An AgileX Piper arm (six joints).
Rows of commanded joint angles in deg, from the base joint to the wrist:
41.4, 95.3, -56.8, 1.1, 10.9, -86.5
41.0, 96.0, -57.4, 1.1, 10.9, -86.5
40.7, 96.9, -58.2, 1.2, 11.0, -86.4
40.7, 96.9, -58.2, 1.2, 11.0, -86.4
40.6, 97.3, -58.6, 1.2, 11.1, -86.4
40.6, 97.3, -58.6, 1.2, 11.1, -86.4
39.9, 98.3, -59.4, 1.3, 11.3, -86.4
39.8, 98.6, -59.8, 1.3, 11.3, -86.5
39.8, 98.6, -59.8, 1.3, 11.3, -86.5
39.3, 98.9, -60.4, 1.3, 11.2, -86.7
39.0, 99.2, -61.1, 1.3, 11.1, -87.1
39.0, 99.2, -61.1, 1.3, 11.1, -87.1
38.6, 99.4, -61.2, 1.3, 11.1, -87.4
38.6, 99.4, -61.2, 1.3, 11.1, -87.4
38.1, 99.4, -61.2, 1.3, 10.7, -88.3
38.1, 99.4, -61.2, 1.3, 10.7, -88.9
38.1, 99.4, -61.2, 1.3, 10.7, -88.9
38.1, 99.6, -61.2, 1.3, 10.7, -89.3
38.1, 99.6, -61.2, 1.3, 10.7, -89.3
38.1, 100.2, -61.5, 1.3, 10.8, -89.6
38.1, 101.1, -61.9, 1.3, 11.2, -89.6
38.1, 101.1, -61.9, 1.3, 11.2, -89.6
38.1, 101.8, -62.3, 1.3, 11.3, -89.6
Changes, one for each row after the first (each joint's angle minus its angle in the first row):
-0.4, 0.7, -0.6, 0.0, 0.0, 0.0
-0.7, 1.6, -1.4, 0.1, 0.1, 0.1
-0.7, 1.6, -1.4, 0.1, 0.1, 0.1
-0.8, 2.0, -1.8, 0.1, 0.2, 0.1
-0.8, 2.0, -1.8, 0.1, 0.2, 0.1
-1.5, 3.0, -2.6, 0.2, 0.4, 0.1
-1.6, 3.3, -3.0, 0.2, 0.4, 0.0
-1.6, 3.3, -3.0, 0.2, 0.4, 0.0
-2.1, 3.6, -3.6, 0.2, 0.3, -0.2
-2.4, 3.9, -4.3, 0.2, 0.2, -0.6
-2.4, 3.9, -4.3, 0.2, 0.2, -0.6
-2.8, 4.1, -4.4, 0.2, 0.2, -0.9
-2.8, 4.1, -4.4, 0.2, 0.2, -0.9
-3.3, 4.1, -4.4, 0.2, -0.2, -1.8
-3.3, 4.1, -4.4, 0.2, -0.2, -2.4
-3.3, 4.1, -4.4, 0.2, -0.2, -2.4
-3.3, 4.3, -4.4, 0.2, -0.2, -2.8
-3.3, 4.3, -4.4, 0.2, -0.2, -2.8
-3.3, 4.9, -4.7, 0.2, -0.1, -3.1
-3.3, 5.8, -5.1, 0.2, 0.3, -3.1
-3.3, 5.8, -5.1, 0.2, 0.3, -3.1
-3.3, 6.5, -5.5, 0.2, 0.4, -3.1

